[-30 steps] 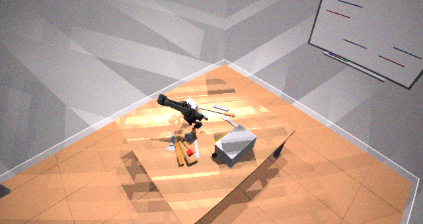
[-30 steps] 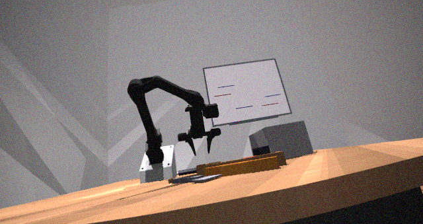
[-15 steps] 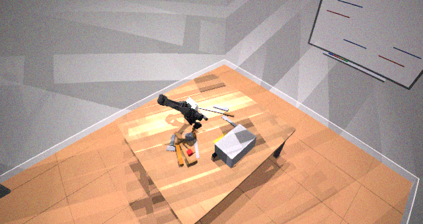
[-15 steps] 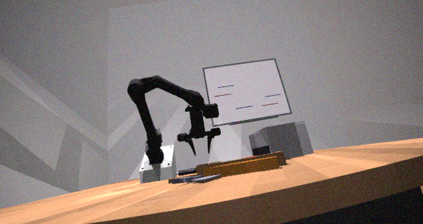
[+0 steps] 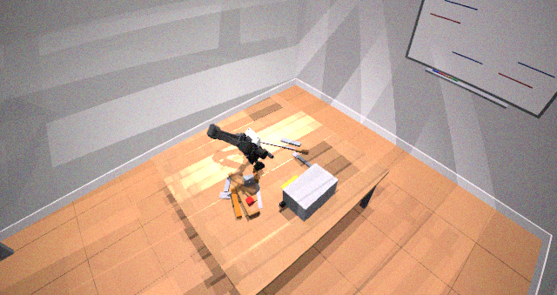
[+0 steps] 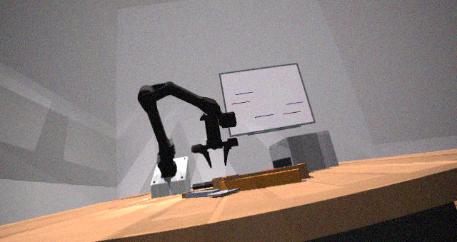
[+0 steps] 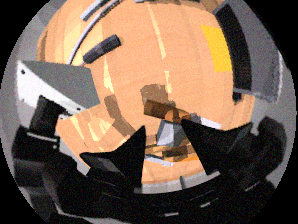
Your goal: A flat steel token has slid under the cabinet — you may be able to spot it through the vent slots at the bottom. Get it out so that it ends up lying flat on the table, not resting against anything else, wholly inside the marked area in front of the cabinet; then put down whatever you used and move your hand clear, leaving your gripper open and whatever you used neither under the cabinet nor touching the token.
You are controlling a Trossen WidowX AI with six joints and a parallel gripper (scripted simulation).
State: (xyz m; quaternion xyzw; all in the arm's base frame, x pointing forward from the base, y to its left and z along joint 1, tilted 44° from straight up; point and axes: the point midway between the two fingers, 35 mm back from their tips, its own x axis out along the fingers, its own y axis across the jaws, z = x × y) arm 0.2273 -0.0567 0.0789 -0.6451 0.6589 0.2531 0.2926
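Now: gripper tip 2 cm short of the grey block, 7 cm to the left of it and 6 cm above it. Round my gripper tip: orange bar 12 cm ahead, 24 cm to the right, 6 cm below; thin wooden stick 3 cm ahead, 14 cm to the right, 7 cm below; red block 17 cm ahead, 16 cm to the right, 6 cm below.
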